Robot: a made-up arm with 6 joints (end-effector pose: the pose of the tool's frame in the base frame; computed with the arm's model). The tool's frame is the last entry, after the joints.
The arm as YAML. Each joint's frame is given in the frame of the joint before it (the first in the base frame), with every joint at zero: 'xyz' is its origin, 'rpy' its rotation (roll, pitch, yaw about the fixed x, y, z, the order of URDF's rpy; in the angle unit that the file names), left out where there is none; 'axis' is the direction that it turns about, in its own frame. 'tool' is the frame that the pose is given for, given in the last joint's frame.
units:
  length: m
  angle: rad
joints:
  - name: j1
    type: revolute
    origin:
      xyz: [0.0, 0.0, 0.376]
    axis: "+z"
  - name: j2
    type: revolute
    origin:
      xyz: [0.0, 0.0, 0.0]
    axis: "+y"
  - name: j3
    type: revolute
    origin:
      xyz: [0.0, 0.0, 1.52]
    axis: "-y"
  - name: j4
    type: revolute
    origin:
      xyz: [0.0, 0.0, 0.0]
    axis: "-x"
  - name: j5
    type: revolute
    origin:
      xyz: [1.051, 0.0, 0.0]
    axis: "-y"
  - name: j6
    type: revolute
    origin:
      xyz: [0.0, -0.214, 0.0]
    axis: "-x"
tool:
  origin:
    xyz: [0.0, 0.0, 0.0]
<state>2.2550 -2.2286 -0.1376 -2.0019 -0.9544 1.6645</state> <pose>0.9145 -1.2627 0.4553 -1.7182 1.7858 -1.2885</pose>
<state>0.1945 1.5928 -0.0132 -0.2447 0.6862 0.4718</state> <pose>1.4440 0.0728 -0.7060 -0.4227 0.9125 0.1671</pose>
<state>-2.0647 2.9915 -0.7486 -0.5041 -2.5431 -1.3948</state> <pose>0.1113 0.6020 -0.4494 0.7495 -0.8366 -1.6529</pose>
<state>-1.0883 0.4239 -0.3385 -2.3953 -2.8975 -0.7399</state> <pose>0.7354 -1.0653 0.9305 1.9117 0.9796 1.9667</pose>
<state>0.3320 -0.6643 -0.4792 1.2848 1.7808 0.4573</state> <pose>0.0747 -0.0381 1.9680 -1.0085 -2.1883 0.8510</pose>
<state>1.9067 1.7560 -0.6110 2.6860 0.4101 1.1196</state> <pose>-0.4480 0.7002 -0.7063 -0.3515 0.8332 -1.1828</pose>
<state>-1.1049 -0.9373 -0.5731 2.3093 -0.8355 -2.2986</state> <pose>-0.0058 0.3322 1.7980 -0.4338 -0.9266 -1.6427</pose>
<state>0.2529 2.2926 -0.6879 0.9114 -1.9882 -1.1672</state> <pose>0.1593 -0.0942 -0.9638 2.0132 -1.2331 0.4493</pose>
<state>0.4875 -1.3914 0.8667 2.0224 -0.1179 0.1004</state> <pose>-2.0858 -1.0001 1.3374 -0.5409 -1.2305 -1.8167</pose>
